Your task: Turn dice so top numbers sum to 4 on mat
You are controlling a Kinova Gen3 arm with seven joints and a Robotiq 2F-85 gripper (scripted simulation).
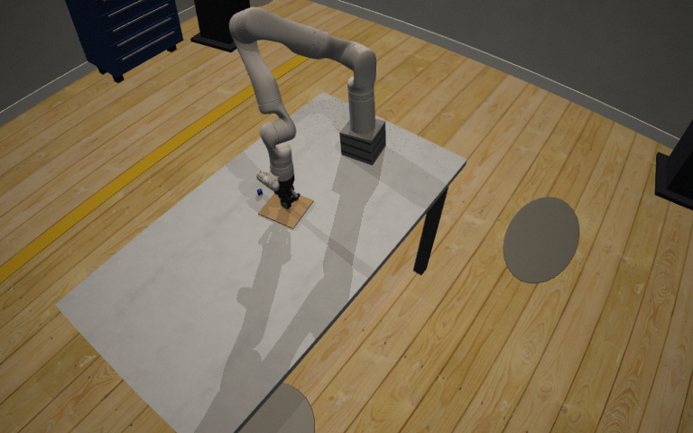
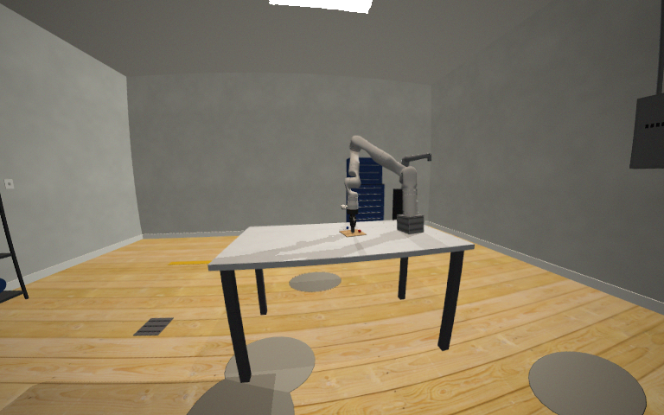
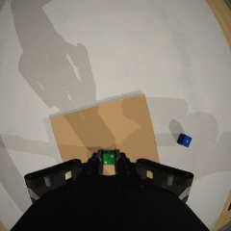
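Now: hand 1 cm above the green die. Round my hand: blue die (1 cm behind, 12 cm to the right, 2 cm below); tan mat (2 cm below); red die (5 cm behind, 1 cm to the left, 1 cm below).
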